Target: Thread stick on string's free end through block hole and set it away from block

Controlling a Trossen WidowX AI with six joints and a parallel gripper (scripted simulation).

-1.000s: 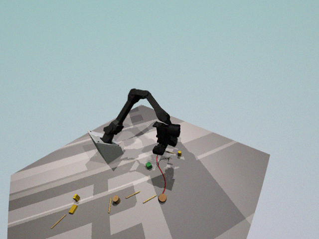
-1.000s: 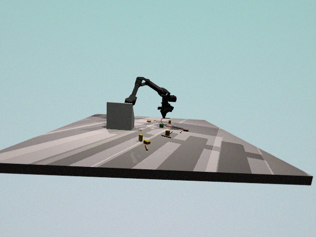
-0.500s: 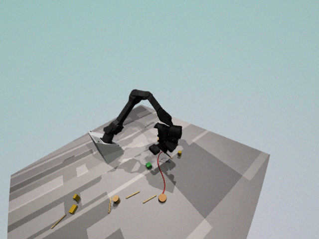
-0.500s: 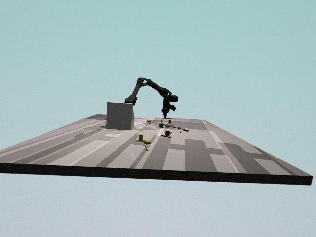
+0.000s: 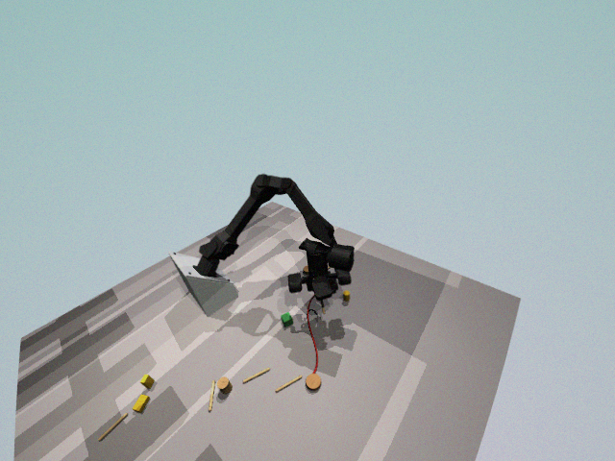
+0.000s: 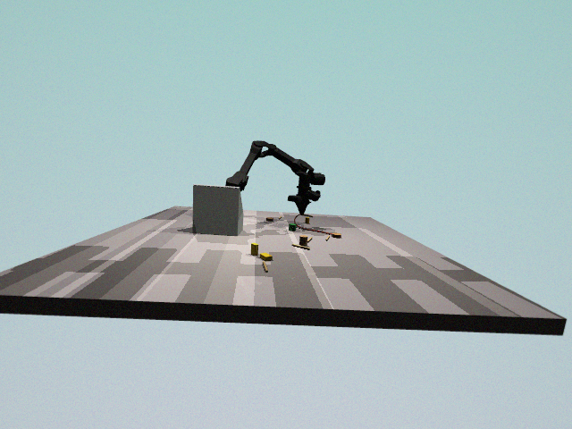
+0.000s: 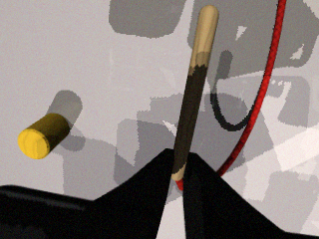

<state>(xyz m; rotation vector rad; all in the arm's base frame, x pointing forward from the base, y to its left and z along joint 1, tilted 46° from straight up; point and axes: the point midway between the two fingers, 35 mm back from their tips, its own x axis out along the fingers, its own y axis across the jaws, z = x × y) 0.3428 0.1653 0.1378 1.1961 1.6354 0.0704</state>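
Now: the thin wooden stick 10 mm ahead of my gripper tip and 10 mm to the right of it. Also, from my gripper tip: yellow cylinder (40 mm ahead, 80 mm to the left, 40 mm below); green cube (50 mm behind, 110 mm to the right, 40 mm below); wooden cylinder (30 mm behind, 370 mm to the right, 40 mm below).
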